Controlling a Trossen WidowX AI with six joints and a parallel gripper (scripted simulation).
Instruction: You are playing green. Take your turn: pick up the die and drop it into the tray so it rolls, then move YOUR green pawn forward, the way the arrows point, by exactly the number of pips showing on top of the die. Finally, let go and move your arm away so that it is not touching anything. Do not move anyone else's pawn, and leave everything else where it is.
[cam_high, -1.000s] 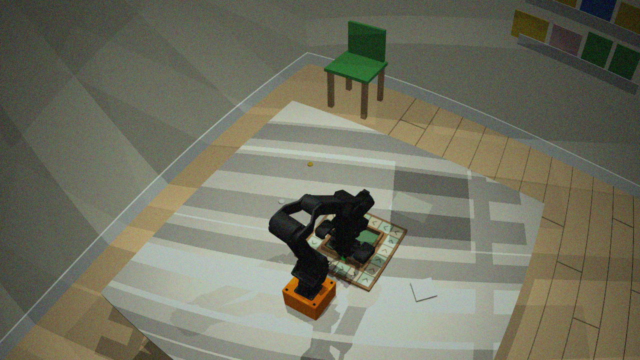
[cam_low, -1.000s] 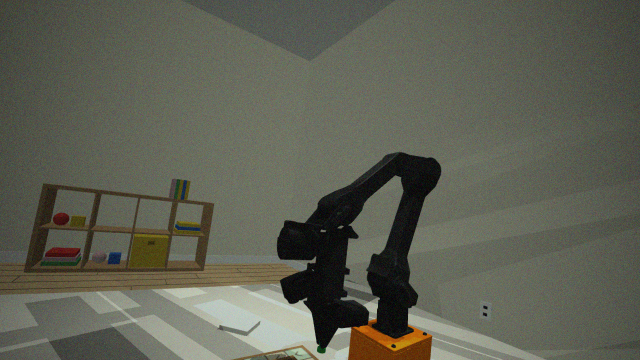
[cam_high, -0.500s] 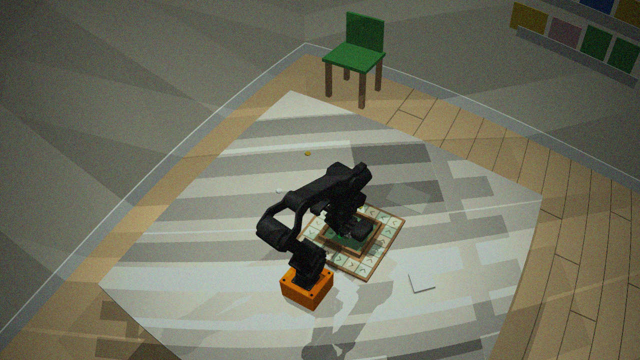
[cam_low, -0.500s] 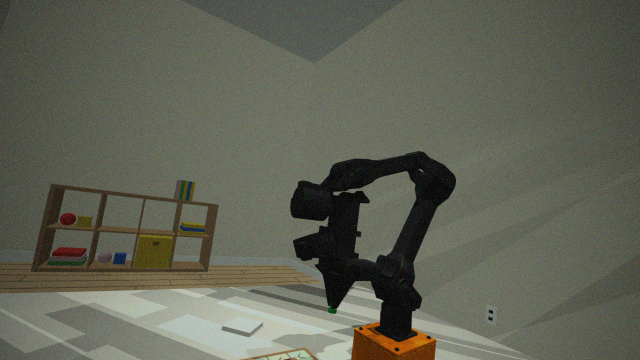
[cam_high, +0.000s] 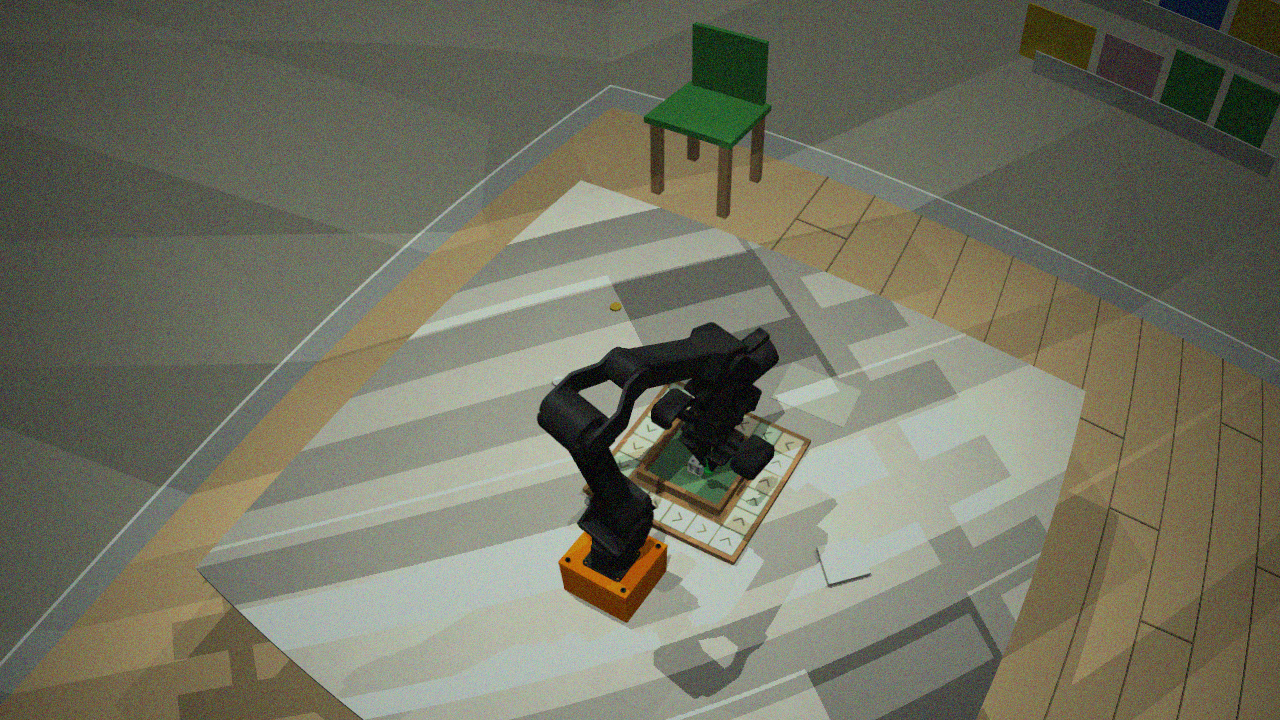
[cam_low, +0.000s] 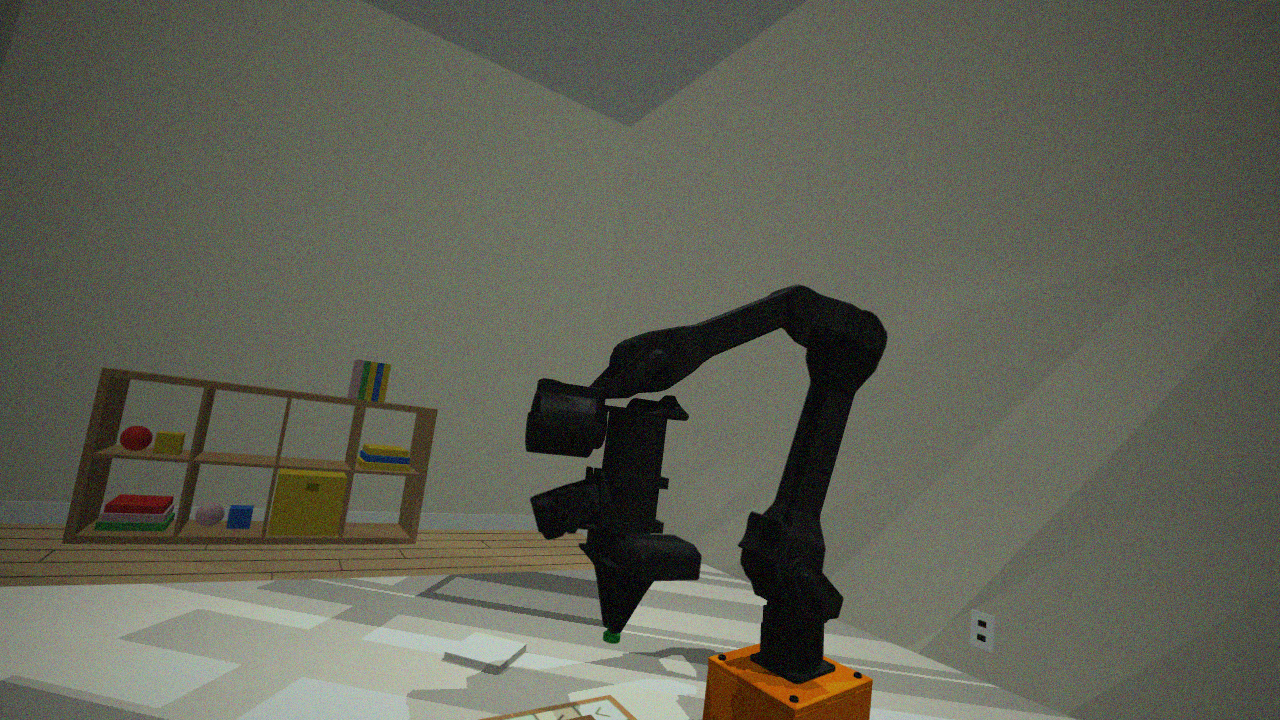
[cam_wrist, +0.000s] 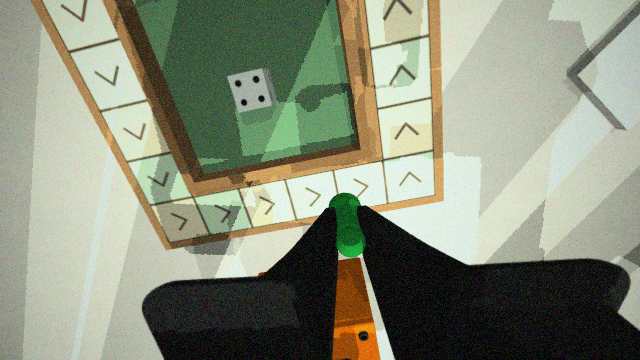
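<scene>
The white die is 10 cm below my gripper tip, 6 cm ahead of it and 5 cm to the left of it. Also, from my gripper tip: green pawn (1 cm above); green tray (12 cm below, 7 cm ahead, 5 cm to the left); yellow pawn (19 cm ahead, 10 cm below, 7 cm to the left).
</scene>
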